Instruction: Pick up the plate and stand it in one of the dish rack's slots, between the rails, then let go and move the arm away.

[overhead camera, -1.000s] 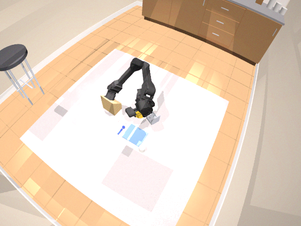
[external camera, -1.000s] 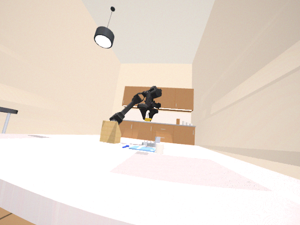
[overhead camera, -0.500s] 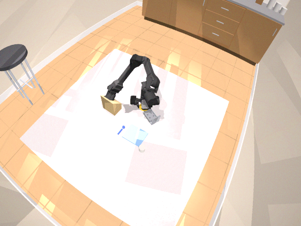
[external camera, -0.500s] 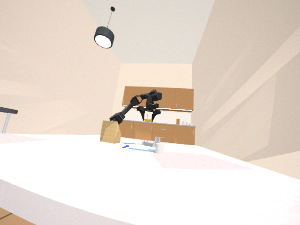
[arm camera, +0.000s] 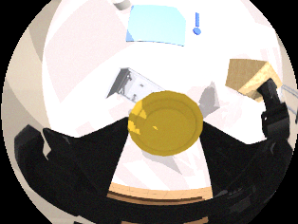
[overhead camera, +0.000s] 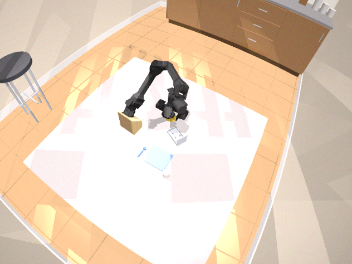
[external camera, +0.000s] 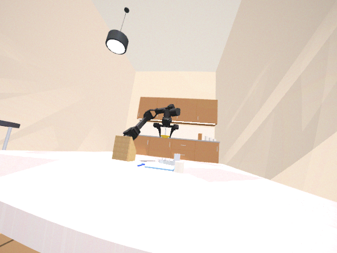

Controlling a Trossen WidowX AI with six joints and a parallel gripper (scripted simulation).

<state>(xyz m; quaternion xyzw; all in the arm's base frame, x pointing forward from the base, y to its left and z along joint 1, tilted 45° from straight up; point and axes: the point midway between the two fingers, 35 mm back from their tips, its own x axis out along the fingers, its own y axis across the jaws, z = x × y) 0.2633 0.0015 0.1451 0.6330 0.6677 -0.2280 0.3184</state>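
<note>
Right now the dish rack is 5 cm ahead of my gripper tip, 2 cm to the left of it and 16 cm below it. Also, from my gripper tip: blue spoon: 6 cm behind, 20 cm to the right, 18 cm below; light blue mat: 4 cm ahead, 18 cm to the right, 18 cm below; yellow plate: 1 cm above.
</note>
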